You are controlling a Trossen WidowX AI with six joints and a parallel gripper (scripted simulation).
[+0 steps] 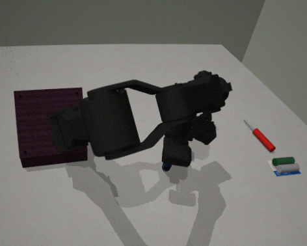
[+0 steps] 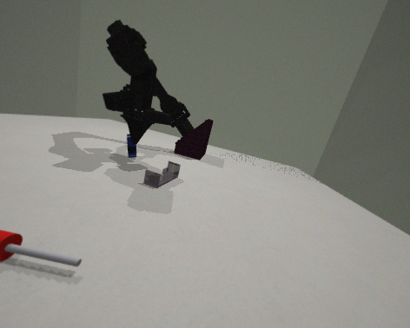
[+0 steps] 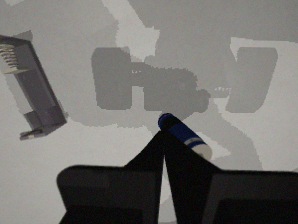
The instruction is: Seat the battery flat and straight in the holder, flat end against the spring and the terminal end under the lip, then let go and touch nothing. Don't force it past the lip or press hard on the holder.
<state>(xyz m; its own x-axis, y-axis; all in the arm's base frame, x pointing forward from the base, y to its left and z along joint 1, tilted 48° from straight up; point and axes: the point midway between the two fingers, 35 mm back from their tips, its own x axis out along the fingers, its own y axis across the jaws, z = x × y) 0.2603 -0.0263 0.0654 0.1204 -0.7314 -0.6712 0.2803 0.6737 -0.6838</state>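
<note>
The blue battery lies 10 mm to the right of my gripper tip, 10 mm below it and 10 mm behind it. From my gripper tip the other things lie so: red-handled screwdriver: 330 mm ahead, 110 mm to the left, 30 mm below.
</note>
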